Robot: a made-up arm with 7 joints.
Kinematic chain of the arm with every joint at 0, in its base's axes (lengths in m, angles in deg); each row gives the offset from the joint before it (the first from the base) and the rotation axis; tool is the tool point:
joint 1: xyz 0 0 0.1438 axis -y
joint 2: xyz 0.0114 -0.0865 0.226 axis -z
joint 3: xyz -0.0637 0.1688 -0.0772 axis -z
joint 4: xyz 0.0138 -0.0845 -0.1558 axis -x
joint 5: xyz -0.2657 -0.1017 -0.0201 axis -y
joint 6: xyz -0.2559 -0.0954 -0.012 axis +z
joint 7: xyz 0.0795 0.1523 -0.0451 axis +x
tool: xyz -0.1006 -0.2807 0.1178
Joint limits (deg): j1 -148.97..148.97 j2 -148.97..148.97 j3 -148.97..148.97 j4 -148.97..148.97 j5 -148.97..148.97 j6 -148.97..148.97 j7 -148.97..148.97
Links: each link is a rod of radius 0.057 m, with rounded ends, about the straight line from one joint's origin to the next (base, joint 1, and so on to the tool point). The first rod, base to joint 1, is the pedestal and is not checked.
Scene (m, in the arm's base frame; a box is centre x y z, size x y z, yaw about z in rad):
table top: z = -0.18
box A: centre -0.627 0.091 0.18 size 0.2 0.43 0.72 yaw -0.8
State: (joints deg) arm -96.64 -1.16 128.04 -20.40 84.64 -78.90 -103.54
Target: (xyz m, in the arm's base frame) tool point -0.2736 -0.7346 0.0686
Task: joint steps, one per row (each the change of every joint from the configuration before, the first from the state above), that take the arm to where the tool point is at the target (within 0.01 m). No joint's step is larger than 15 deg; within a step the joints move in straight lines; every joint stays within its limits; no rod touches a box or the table.
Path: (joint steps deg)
1: -5.92 -13.99 2.99 5.22 -0.20 -5.62 -6.49
2: -5.92 -13.99 2.99 5.23 -0.20 -5.63 -6.49
3: -5.92 -13.99 2.99 5.22 -0.20 -5.62 -6.49
4: -5.92 -13.99 2.99 5.22 -0.20 -5.62 -6.49
5: -5.92 -13.99 2.99 5.22 -0.19 -5.63 -6.49
6: -5.92 -13.99 2.99 5.23 -0.20 -5.62 -6.49
7: -5.92 -13.99 2.99 5.22 -0.20 -5.62 -6.49
8: 12.49 1.16 -13.11 -7.71 -0.51 -2.30 1.80
9: 12.49 1.15 -13.12 -7.71 -0.50 -2.31 1.80
10: 12.49 1.16 -13.11 -7.71 -0.51 -2.30 1.81
11: 12.49 1.15 -13.12 -7.71 -0.51 -2.30 1.80
12: 12.49 1.16 -13.11 -7.71 -0.50 -2.30 1.80
13: 12.49 1.15 -13.12 -7.71 -0.51 -2.31 1.80
14: 12.49 1.15 -13.11 -7.71 -0.51 -2.30 1.80

